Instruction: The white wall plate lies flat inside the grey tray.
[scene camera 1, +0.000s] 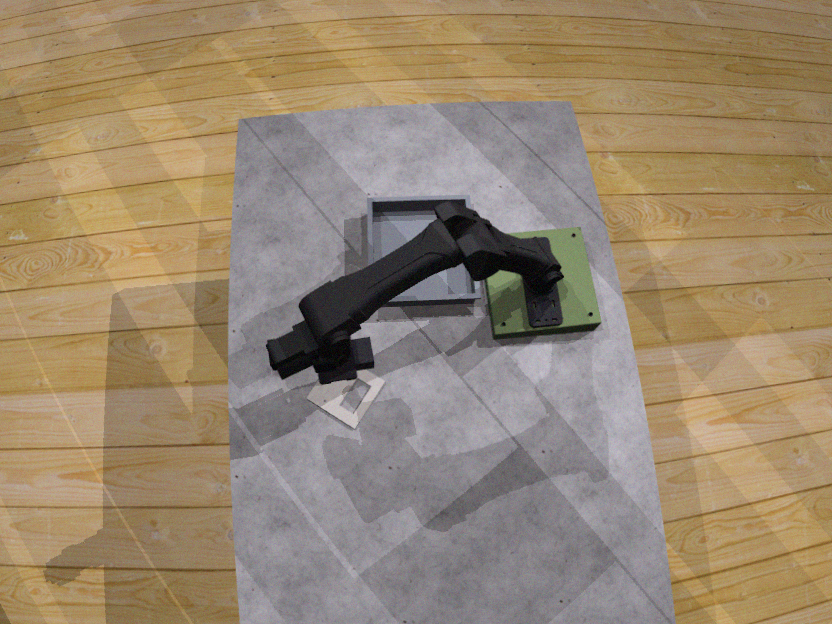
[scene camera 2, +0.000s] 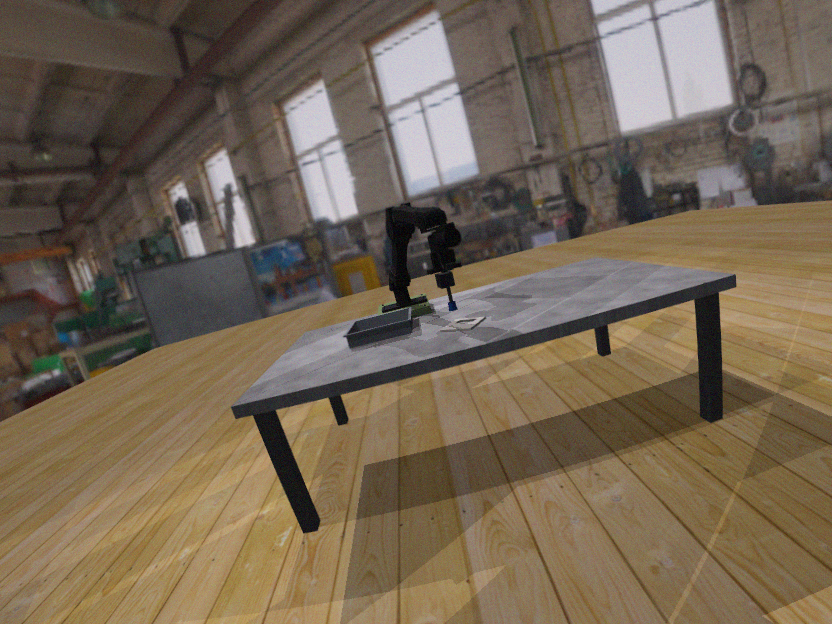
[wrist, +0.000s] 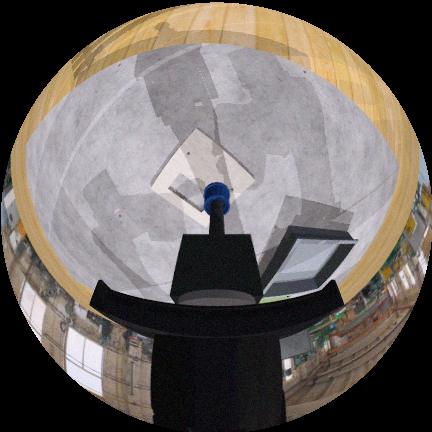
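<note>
The white wall plate (scene camera 1: 363, 409) (scene camera 2: 475, 322) (wrist: 200, 155) lies flat on the table, with a rectangular opening in it and small holes. In scene camera 1 the arm hides its upper part. The grey tray (scene camera 1: 422, 302) (scene camera 2: 381, 335) (wrist: 289, 240) stands apart from the plate, nearer the arm's base; the arm covers part of it in scene camera 1. My blue suction cup (scene camera 2: 452, 306) (wrist: 216, 192) hangs above the table with nothing on it. In the wrist view it overlaps the plate's near part. In scene camera 2 a gap shows below the cup. The cup is hidden in scene camera 1.
The arm's green base board (scene camera 1: 579, 295) (scene camera 2: 422, 307) stands beside the tray. The arm (scene camera 1: 389, 275) (scene camera 2: 399, 258) reaches over the tray in scene camera 1. The grey table (scene camera 1: 430, 570) (scene camera 2: 577, 288) has its left edge near the plate in scene camera 1. Shadows cross the table top.
</note>
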